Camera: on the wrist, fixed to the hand. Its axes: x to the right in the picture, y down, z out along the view.
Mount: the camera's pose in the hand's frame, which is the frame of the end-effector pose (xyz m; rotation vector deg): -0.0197 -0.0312 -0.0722 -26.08 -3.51 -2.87
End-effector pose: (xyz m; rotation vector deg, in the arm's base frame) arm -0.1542 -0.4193 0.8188 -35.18 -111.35 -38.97
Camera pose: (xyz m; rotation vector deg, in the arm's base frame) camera -0.1221 -0.4936 0.8230 -49.95 -107.31 -66.63
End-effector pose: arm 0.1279 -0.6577 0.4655 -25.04 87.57 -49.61
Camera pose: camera 0.0550 -0.6446 0.4984 -47.36 95.22 -30.40
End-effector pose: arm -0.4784 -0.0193 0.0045 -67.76 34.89 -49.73
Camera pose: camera -0.5547 -0.0453 0.0131 -93.64 43.15 -43.06
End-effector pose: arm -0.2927 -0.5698 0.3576 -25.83 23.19 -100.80
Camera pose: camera -0.3510 -0.5413 0.3090 -48.16 43.58 -97.02
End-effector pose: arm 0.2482 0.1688 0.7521 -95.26 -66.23 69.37
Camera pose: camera 0.3079 0.1545 0.8051 -109.93 -91.12 58.56
